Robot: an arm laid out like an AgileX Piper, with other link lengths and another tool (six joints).
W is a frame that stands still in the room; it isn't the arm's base.
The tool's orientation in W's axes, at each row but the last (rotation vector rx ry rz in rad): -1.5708, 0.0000, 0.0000; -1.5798, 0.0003, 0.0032; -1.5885, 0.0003, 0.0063; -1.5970, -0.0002, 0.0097; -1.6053, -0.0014, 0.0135; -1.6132, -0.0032, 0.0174; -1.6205, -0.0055, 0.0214; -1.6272, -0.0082, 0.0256
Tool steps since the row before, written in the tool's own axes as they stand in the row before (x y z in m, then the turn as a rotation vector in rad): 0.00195, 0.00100, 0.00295, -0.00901, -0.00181, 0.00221; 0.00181, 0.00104, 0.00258, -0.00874, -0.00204, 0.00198; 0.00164, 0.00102, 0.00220, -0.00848, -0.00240, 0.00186; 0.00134, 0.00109, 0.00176, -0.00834, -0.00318, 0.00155; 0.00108, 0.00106, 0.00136, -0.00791, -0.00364, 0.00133; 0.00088, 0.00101, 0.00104, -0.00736, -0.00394, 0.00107; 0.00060, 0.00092, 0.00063, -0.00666, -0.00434, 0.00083; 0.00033, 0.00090, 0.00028, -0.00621, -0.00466, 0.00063
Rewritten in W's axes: 0.00195, 0.00295, -0.00100, -0.00901, 0.00221, 0.00181; 0.00180, 0.00257, -0.00107, -0.00874, 0.00198, 0.00204; 0.00163, 0.00219, -0.00107, -0.00848, 0.00187, 0.00240; 0.00132, 0.00174, -0.00114, -0.00833, 0.00158, 0.00319; 0.00106, 0.00133, -0.00111, -0.00789, 0.00138, 0.00365; 0.00086, 0.00101, -0.00106, -0.00734, 0.00114, 0.00396; 0.00058, 0.00059, -0.00096, -0.00663, 0.00093, 0.00436; 0.00031, 0.00024, -0.00092, -0.00617, 0.00076, 0.00469
